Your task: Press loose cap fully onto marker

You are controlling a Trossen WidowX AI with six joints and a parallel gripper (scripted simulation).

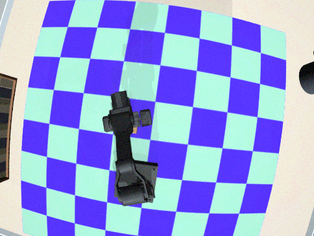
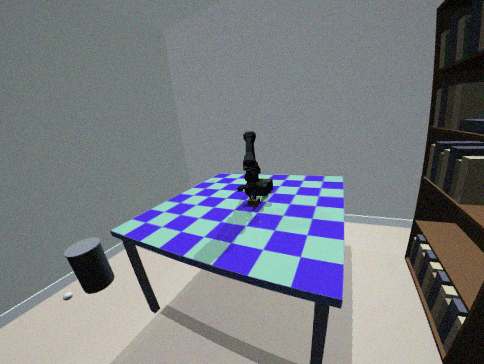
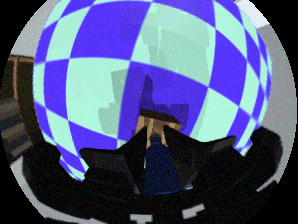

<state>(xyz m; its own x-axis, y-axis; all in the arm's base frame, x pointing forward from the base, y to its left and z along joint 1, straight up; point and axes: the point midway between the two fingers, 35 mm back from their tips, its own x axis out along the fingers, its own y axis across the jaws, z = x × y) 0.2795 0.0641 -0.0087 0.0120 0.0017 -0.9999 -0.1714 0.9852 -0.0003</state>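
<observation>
The blue marker cap is 50 mm above my gripper tip and 20 mm behind it. From my gripper tip the other things lie so: holder block 20 mm below, 20 mm behind.
</observation>
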